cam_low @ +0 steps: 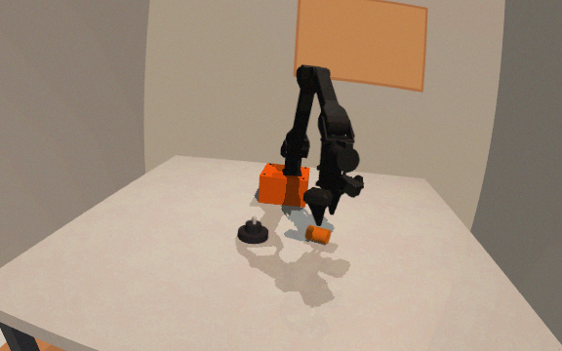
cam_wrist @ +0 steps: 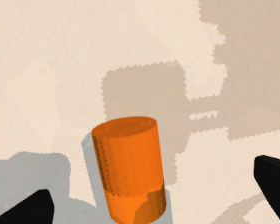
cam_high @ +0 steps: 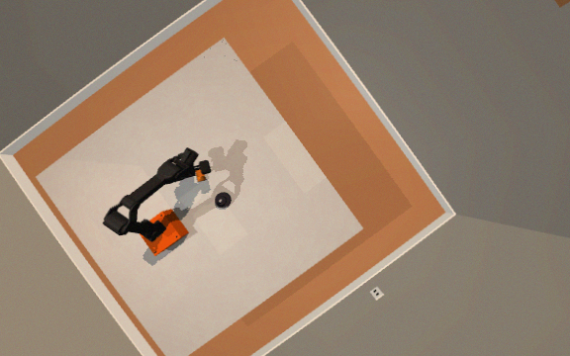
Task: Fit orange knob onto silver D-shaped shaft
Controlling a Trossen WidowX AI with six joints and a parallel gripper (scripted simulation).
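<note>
Right now the orange knob is 10 mm behind my gripper tip and 50 mm below it. From my gripper tip the other things lie so: round dark pedestal (30 mm behind, 190 mm to the right, 40 mm below).
</note>
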